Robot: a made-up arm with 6 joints.
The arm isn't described. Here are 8 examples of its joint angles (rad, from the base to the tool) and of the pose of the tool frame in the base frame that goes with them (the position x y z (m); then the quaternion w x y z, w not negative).
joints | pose
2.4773 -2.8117 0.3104 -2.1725 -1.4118 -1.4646 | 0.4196 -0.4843 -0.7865 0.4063 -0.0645 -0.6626 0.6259
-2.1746 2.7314 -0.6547 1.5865 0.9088 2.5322 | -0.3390 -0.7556 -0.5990 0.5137 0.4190 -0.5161 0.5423
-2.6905 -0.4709 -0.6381 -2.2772 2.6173 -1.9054 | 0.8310 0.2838 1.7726 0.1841 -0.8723 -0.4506 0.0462
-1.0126 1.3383 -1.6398 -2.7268 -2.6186 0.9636 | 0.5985 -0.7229 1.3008 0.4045 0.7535 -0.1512 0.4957
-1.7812 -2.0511 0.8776 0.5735 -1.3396 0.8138 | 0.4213 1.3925 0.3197 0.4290 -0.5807 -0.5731 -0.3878
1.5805 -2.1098 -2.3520 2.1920 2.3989 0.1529 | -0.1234 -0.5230 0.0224 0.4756 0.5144 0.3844 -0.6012
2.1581 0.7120 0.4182 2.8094 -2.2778 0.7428 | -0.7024 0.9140 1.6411 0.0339 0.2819 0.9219 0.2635
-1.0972 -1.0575 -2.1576 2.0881 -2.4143 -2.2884 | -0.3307 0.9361 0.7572 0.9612 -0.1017 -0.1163 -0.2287
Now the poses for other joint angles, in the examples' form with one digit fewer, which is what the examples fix.
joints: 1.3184 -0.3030 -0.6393 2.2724 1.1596 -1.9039
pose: -0.359 -0.579 1.935 0.817 0.315 -0.479 -0.067
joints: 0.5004 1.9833 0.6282 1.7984 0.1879 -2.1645
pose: 0.983 0.772 -0.227 0.014 -0.836 0.521 -0.170
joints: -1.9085 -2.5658 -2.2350 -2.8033 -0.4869 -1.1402
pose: 0.151 0.084 -0.168 0.645 0.720 0.251 0.049
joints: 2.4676 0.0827 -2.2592 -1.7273 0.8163 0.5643
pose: 0.188 -0.185 1.480 0.245 0.252 0.733 0.583
